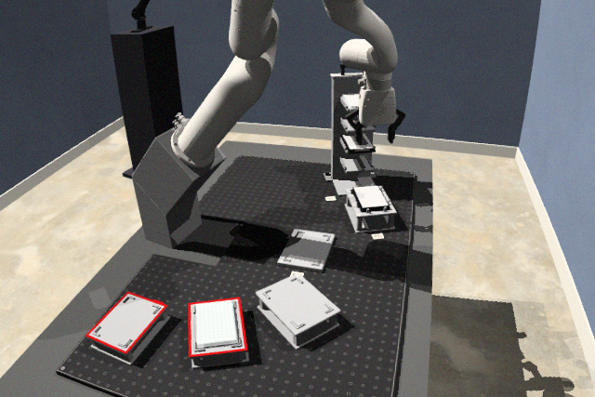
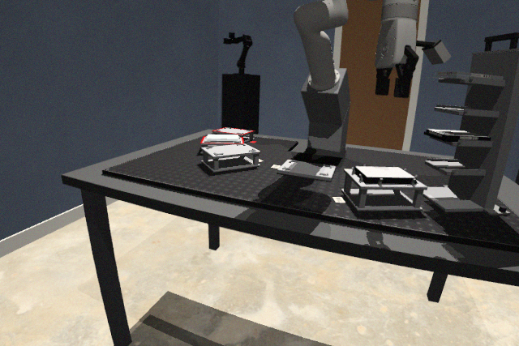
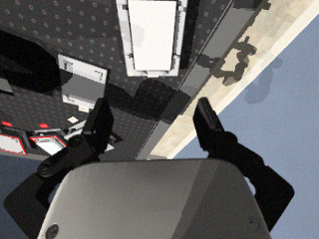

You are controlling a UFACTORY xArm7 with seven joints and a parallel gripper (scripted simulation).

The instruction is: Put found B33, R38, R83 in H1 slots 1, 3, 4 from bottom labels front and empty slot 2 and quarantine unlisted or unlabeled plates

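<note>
My hand is 21 cm above the pinned regrip nest RG, 1 cm to the right of it and 1 cm past it. Also, from my hand: plate hotel H1: 23 cm to the left, 15 cm behind, 8 cm below; then H1 deck label: 26 cm below, 16 cm behind, 6 cm to the left.
</note>
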